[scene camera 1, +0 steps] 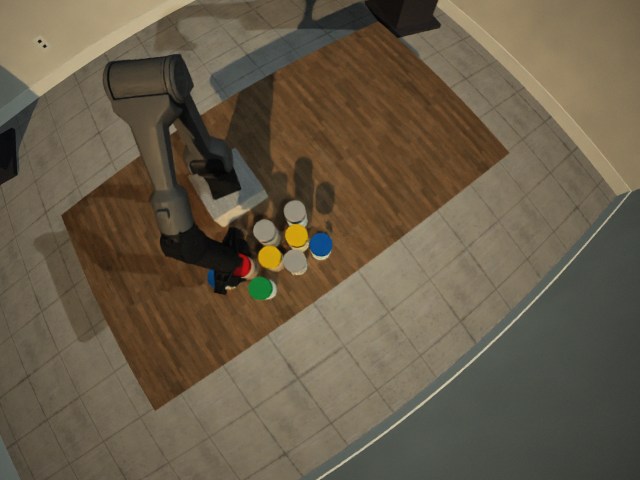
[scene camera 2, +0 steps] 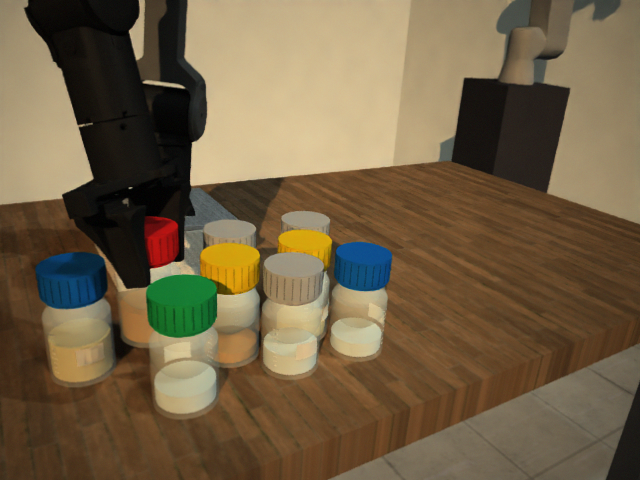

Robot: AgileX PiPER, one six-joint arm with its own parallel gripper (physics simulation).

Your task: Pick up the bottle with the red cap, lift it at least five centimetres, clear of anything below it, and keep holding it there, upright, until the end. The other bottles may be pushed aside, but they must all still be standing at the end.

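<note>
The bottle with the red cap (scene camera 1: 242,265) (scene camera 2: 164,241) stands upright between the fingers of my gripper (scene camera 1: 236,264) (scene camera 2: 157,266). My gripper is shut on it, with one finger on each side. The base of the bottle is raised a little above the wooden table (scene camera 1: 361,129) (scene camera 2: 465,248). In scene camera 2, the near finger hides part of its cap and body. A green-capped bottle (scene camera 1: 260,288) (scene camera 2: 181,305), a blue-capped bottle (scene camera 1: 211,278) (scene camera 2: 71,280) and a yellow-capped bottle (scene camera 1: 270,257) (scene camera 2: 230,268) stand close around it.
To the right stand another yellow-capped bottle (scene camera 1: 296,236) (scene camera 2: 305,249), another blue-capped bottle (scene camera 1: 321,244) (scene camera 2: 362,266) and three grey-capped bottles (scene camera 1: 295,261) (scene camera 2: 293,277), all upright. The arm's pale base block (scene camera 1: 250,178) is behind them. The table's front edge runs past the green-capped bottle.
</note>
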